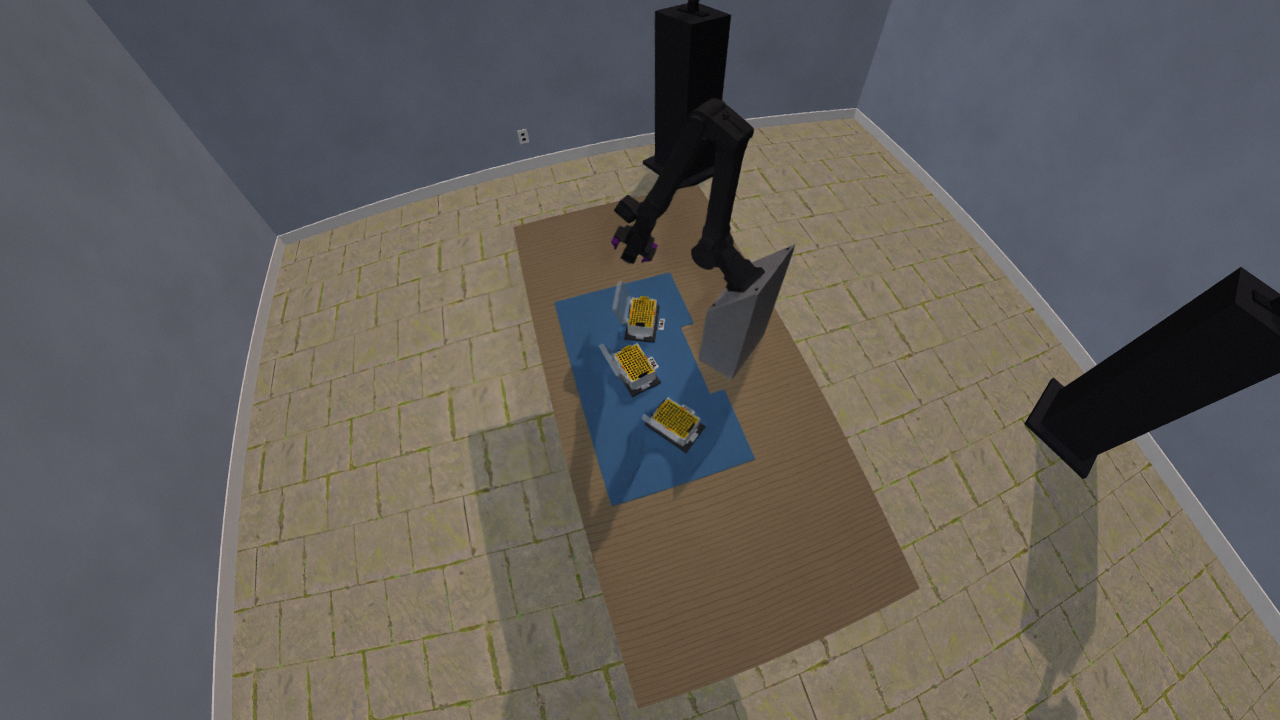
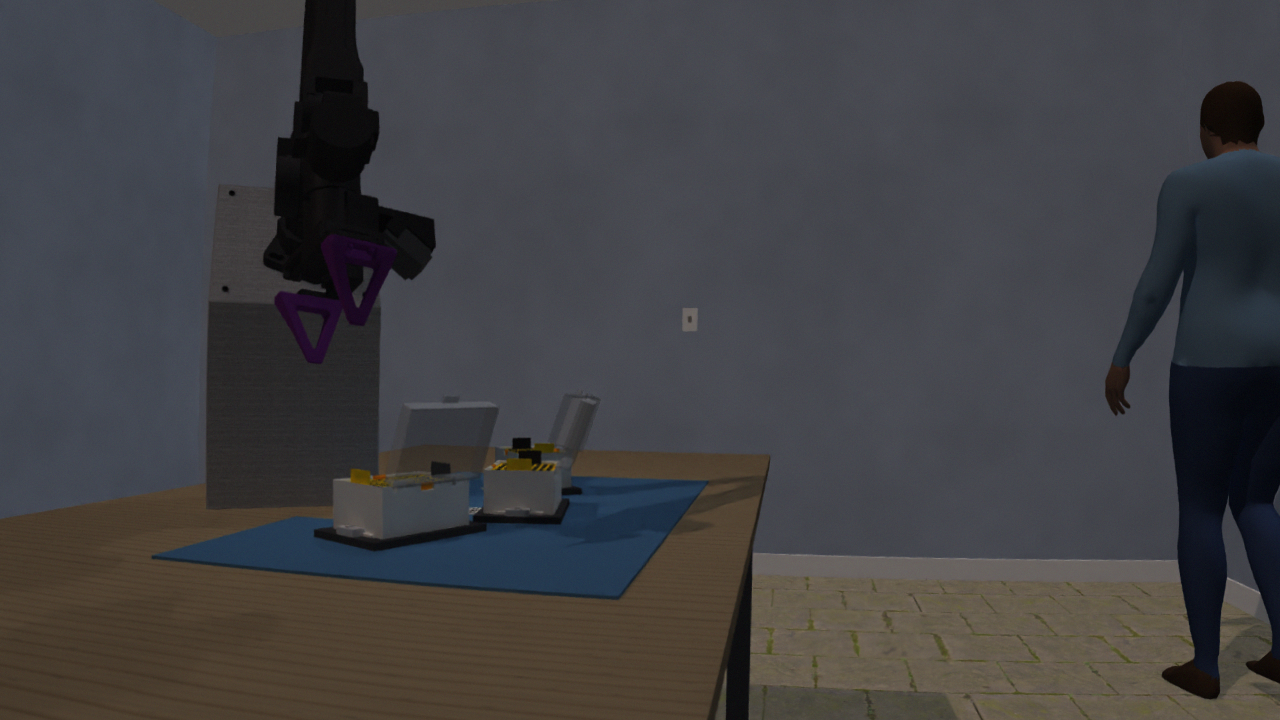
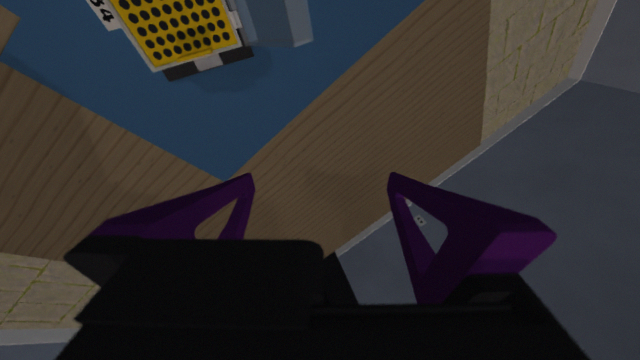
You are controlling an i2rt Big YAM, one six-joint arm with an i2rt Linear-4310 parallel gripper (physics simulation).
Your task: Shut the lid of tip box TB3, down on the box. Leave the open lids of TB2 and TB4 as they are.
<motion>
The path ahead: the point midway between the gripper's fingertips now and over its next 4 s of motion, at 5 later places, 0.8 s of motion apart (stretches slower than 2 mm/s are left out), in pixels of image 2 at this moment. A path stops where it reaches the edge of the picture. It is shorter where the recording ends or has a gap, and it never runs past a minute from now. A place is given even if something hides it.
My gripper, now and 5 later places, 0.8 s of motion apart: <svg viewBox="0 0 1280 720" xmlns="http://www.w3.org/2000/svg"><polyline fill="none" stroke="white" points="334,344 408,351 413,214 495,245 629,349 619,436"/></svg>
</motion>
